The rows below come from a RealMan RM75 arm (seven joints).
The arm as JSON. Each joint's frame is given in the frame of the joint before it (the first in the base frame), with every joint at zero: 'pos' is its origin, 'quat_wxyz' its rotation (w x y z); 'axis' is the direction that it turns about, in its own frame. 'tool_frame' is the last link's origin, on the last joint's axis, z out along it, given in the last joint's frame.
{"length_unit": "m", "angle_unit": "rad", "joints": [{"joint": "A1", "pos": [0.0, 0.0, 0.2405], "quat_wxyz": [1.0, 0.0, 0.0, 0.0], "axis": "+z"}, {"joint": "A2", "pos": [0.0, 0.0, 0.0], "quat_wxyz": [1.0, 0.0, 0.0, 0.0], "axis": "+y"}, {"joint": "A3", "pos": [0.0, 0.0, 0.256], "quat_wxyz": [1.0, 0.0, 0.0, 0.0], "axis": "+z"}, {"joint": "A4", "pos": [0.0, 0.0, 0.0], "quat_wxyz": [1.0, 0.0, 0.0, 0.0], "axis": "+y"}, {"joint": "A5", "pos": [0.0, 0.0, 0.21], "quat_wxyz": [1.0, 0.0, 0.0, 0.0], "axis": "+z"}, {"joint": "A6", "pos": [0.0, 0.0, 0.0], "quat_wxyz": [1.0, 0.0, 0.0, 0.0], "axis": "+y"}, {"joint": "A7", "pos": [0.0, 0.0, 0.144], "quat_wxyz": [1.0, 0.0, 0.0, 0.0], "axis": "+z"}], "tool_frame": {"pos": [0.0, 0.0, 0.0], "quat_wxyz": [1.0, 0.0, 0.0, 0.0]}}
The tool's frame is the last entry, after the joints.
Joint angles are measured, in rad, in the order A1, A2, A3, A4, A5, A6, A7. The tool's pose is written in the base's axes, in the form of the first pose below.
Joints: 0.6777 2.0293 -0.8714 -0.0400 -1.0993 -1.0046 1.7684
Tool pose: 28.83 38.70 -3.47 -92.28 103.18 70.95
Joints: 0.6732 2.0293 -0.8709 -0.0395 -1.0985 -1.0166 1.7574
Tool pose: 28.85 38.54 -3.43 -92.84 102.57 71.27
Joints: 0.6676 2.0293 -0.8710 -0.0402 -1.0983 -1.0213 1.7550
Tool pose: 28.99 38.38 -3.41 -92.79 102.52 71.35
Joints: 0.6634 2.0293 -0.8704 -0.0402 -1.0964 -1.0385 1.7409
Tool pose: 28.91 38.23 -3.34 -93.63 101.59 71.97
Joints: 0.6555 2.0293 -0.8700 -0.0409 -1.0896 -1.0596 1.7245
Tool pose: 28.92 38.00 -3.19 -94.20 100.52 72.90
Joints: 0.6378 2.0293 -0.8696 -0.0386 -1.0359 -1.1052 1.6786
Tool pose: 29.06 37.66 -2.50 -93.26 97.58 76.42
